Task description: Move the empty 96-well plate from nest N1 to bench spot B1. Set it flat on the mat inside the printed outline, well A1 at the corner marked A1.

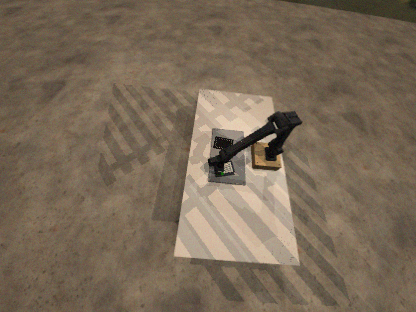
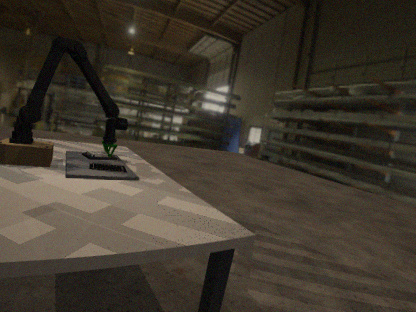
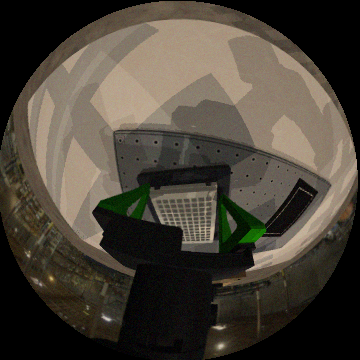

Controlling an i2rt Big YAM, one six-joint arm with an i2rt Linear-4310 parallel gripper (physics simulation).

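Pixels of known places: gripper, fingertip midpoint: (image 1: 217,169) (image 2: 108,155) (image 3: 184,191); arm's base, origin of the base link: (image 1: 270,154) (image 2: 21,142).
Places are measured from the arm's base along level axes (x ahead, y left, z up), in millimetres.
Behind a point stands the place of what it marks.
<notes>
The white 96-well plate (image 1: 228,168) @[x 347, y 142, z -45 mm] (image 3: 187,211) @[x 409, y 144, z -44 mm] sits in the black nest N1 (image 3: 184,174) (image 2: 98,155) at the near end of the grey perforated board (image 1: 241,177) @[x 235, y 201, z -69 mm] (image 2: 80,169) @[x 258, y -171, z -68 mm] (image 3: 255,168) @[x 476, y 59, z -69 mm]. My gripper (image 1: 219,173) @[x 433, y 151, z -56 mm] (image 2: 109,150) @[x 433, y 151, z -56 mm] (image 3: 184,191) @[x 433, y 151, z -56 mm] is open. It points down over the nest, with one green finger on each long side of the plate. I cannot tell whether the fingers touch the plate. Bench spot B1 is a black mat (image 1: 223,142) @[x 389, y -117, z -67 mm] (image 2: 108,167) @[x 390, y -109, z -67 mm] (image 3: 291,208) @[x 409, y -91, z -67 mm] with a thin printed outline at the other end of the board. Nothing lies on it.
The board lies on a pale patterned table (image 1: 238,223) @[x 266, y 545, z -82 mm] (image 2: 176,223) @[x 476, y -693, z -82 mm]. The arm's base stands on a wooden block (image 1: 259,161) @[x 99, y 74, z -4 mm] to the right of the board. Warehouse shelving (image 2: 318,124) stands far behind.
</notes>
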